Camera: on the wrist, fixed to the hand. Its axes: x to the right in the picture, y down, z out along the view.
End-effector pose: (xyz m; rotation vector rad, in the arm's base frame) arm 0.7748 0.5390 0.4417 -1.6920 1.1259 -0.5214
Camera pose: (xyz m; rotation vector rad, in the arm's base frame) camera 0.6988 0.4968 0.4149 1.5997 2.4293 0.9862
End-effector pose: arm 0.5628 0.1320 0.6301 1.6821 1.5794 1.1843
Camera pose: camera 0.5332 0.1146 0.7143 -0.9579 1.3447 -1.0002
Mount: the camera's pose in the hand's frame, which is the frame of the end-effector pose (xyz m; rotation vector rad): 0.0048 0.0601 -0.0681 0.1087 -0.8093 -2.9344
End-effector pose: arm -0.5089 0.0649 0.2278 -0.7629 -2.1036 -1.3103
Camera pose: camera -0.4598 0.0256 0.2935 -1.4038 0.9059 0.4106
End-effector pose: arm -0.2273 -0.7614 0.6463 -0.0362 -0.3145 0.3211
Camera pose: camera -0.2202 -0.7019 0.5779 0.6465 -0.7939 -2.6298
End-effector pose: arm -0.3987 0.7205 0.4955 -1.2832 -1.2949 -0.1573
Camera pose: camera -0.3131 0.6941 0.4798 -1.4720 2.0678 1.2039
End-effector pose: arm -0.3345 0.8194 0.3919 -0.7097 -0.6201 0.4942
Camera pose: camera -0.2979 0.8318 0.3096 1.0098 -1.5642 -2.0044
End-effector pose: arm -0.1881 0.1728 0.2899 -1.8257 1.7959 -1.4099
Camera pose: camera -0.2780 0.1855 0.2840 1.9941 1.6535 -0.0412
